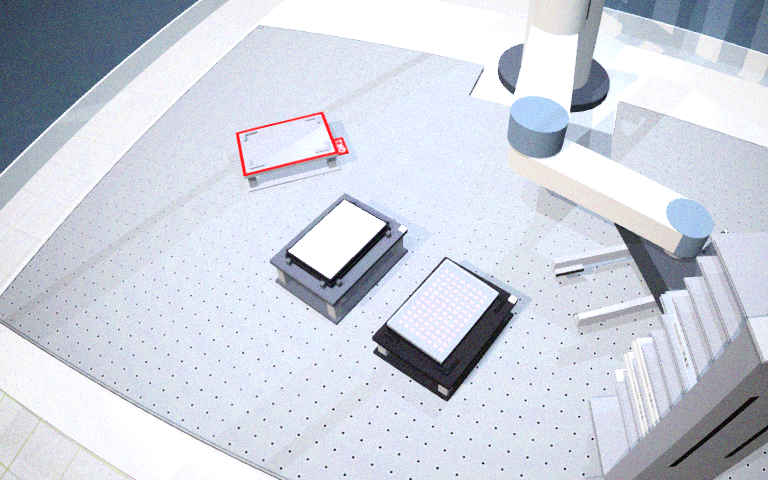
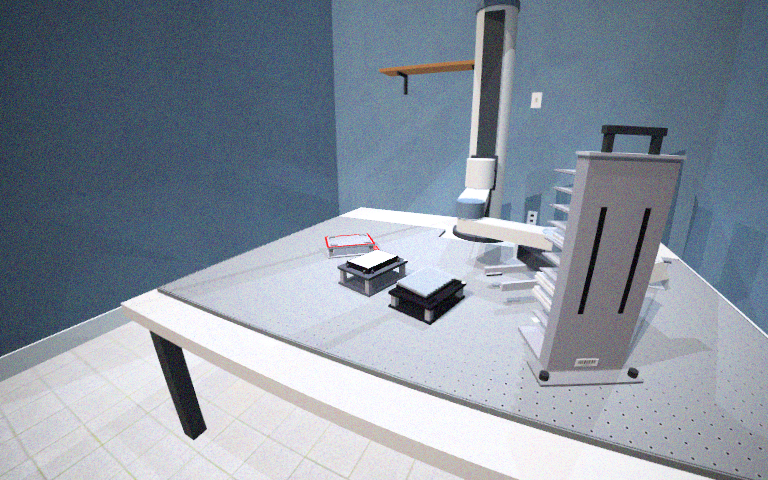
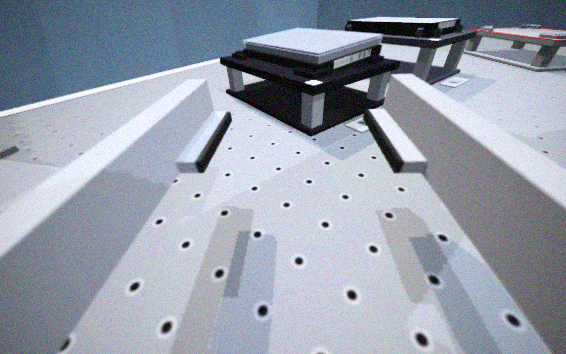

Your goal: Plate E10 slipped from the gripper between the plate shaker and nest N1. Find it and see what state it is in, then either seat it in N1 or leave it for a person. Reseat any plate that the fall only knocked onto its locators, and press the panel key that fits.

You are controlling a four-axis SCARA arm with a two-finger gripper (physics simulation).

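Places are measured from the arm's base along level axes (x ahead, y left, z up), in metres.
Where they show: gripper, fingertip midpoint: (image 1: 564, 292) (image 2: 492, 278) (image 3: 296, 98).
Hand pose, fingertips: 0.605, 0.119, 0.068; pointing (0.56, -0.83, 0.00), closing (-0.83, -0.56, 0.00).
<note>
After its pixels a point has its place, as x, y, z.
My gripper (image 1: 568, 294) {0.605, 0.119, 0.067} (image 2: 493, 280) {0.605, 0.119, 0.067} (image 3: 296, 98) {0.605, 0.119, 0.067} is shut and empty, low over the bench, its two pads still apart, facing the black nest (image 1: 481, 328) {0.691, 0.027, 0.055} (image 2: 453, 289) {0.680, 0.039, 0.055} (image 3: 270, 73) {0.682, 0.045, 0.055}. A clear-topped plate with pinkish wells (image 1: 444, 311) {0.695, -0.023, 0.075} (image 2: 429, 281) {0.700, -0.015, 0.074} (image 3: 312, 40) {0.673, -0.011, 0.074} lies on that nest, barcode strip on its side; whether it is fully seated I cannot tell. A white-topped plate with black sides (image 1: 338, 238) {0.640, -0.197, 0.080} (image 2: 373, 259) {0.646, -0.194, 0.080} (image 3: 405, 20) {0.628, -0.182, 0.080} lies on the grey nest (image 1: 308, 278) {0.708, -0.211, 0.066} (image 2: 362, 272) {0.709, -0.193, 0.067} (image 3: 450, 37) {0.567, -0.153, 0.066}. Which plate is E10 is unreadable. The panel keys do not show.
A red-edged stand (image 1: 286, 144) {0.463, -0.386, 0.053} (image 2: 350, 241) {0.469, -0.379, 0.053} (image 3: 520, 33) {0.484, -0.368, 0.053} with corner locators is beyond the grey nest. A tall plate rack (image 1: 707, 407) {0.844, 0.248, 0.290} (image 2: 614, 339) {0.804, 0.349, 0.083} stands at the right, close to the fingers, with several shelves jutting out. A small label (image 3: 357, 124) {0.604, 0.020, 0.015} lies beside the black nest.
</note>
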